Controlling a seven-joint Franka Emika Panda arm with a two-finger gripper.
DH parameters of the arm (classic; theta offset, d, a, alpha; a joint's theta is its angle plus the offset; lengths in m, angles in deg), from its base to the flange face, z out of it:
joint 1: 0 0.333 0 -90
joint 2: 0 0 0 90
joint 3: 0 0.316 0.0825 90
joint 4: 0 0 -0.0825 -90
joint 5: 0 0.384 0 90
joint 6: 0 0 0.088 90
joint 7: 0 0.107 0 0
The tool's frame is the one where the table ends.
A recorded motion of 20 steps. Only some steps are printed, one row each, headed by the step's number.
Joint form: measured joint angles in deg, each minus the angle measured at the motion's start. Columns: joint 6, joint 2, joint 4, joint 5, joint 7, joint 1, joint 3.
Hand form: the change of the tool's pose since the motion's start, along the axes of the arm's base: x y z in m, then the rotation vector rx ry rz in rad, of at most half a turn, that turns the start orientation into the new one. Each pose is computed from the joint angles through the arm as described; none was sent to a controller.
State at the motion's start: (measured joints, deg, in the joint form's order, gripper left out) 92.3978 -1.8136 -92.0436 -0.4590 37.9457 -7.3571 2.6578
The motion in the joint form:
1: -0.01 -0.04 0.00 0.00 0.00 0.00 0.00
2: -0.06 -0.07 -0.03 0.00 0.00 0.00 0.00
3: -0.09 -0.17 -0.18 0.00 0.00 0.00 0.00
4: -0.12 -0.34 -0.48 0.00 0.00 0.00 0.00
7: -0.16 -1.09 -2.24 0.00 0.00 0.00 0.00
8: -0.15 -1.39 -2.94 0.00 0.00 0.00 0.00
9: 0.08 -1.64 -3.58 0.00 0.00 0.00 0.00
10: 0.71 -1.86 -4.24 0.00 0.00 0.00 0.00
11: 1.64 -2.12 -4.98 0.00 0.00 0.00 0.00
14: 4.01 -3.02 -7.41 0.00 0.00 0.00 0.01
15: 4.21 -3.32 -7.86 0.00 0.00 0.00 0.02
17: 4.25 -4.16 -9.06 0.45 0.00 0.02 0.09
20: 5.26 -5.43 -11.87 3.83 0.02 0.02 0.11
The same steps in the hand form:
1: -0.0002 0.0000 0.0004 -0.0001 -0.0005 0.0000
2: -0.0005 0.0001 0.0003 0.0000 0.0004 0.0000
3: -0.0011 0.0001 0.0000 0.0000 0.0018 0.0000
4: -0.0022 0.0003 -0.0009 0.0001 0.0046 0.0000
7: -0.0069 0.0008 -0.0085 0.0010 0.0229 -0.0001
8: -0.0088 0.0010 -0.0115 0.0013 0.0297 -0.0001
9: -0.0100 0.0011 -0.0141 0.0013 0.0325 -0.0001
10: -0.0103 0.0012 -0.0165 0.0009 0.0292 0.0000
11: -0.0104 0.0013 -0.0188 0.0000 0.0214 0.0001
14: -0.0124 0.0017 -0.0269 -0.0019 0.0069 0.0006
15: -0.0138 0.0020 -0.0276 -0.0022 0.0060 0.0008
17: -0.0187 0.0041 -0.0298 0.0052 0.0110 0.0016
20: -0.0251 0.0106 -0.0400 0.0634 0.0156 -0.0049

